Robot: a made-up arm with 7 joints. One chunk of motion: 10 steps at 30 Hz.
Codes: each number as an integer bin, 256 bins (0 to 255) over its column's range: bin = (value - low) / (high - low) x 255, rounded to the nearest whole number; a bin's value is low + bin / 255 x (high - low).
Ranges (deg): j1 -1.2..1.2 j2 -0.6..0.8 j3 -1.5..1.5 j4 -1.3..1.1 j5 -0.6..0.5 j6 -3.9..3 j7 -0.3..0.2
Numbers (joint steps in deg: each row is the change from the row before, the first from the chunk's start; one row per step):
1: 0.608 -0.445 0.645 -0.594 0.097 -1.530 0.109
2: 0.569 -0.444 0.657 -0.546 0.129 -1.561 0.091
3: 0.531 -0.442 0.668 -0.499 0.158 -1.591 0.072
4: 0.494 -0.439 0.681 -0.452 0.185 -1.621 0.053
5: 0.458 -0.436 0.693 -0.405 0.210 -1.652 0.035
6: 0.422 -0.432 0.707 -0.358 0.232 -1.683 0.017
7: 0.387 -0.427 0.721 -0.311 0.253 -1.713 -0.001
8: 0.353 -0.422 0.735 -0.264 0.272 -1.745 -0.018
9: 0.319 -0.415 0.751 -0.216 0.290 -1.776 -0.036
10: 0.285 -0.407 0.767 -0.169 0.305 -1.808 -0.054
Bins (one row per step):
1: 192 28 182 75 162 88 209
2: 188 28 183 80 169 86 199
3: 184 29 184 85 176 85 190
4: 180 29 185 90 182 84 180
5: 176 30 186 95 188 83 171
6: 172 31 188 100 193 82 162
7: 169 32 189 105 198 81 152
8: 165 32 190 110 202 80 144
9: 161 34 191 115 206 78 135
10: 158 35 193 120 210 77 125

